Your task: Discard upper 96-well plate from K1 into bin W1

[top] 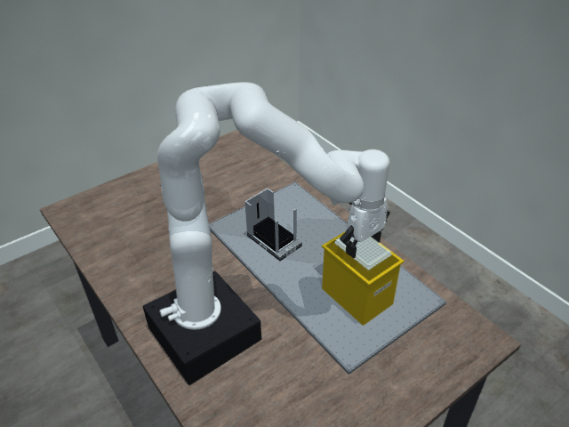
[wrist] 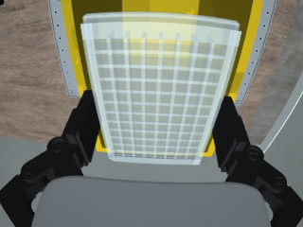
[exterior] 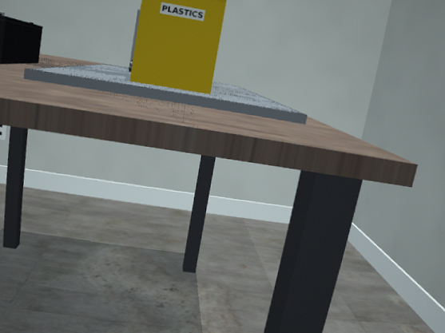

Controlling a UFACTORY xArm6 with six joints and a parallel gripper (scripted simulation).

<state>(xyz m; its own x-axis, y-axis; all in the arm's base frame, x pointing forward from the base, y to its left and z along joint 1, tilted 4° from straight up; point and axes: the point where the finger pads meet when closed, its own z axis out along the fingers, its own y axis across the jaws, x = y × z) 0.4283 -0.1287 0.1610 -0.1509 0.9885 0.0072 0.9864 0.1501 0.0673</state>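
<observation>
Right now the white 96-well plate is 1 cm below my hand. From my hand the other things lie so: black plate (33 cm to the left, 18 cm below, 10 cm behind); yellow plastics bin W1 (12 cm below).
</observation>
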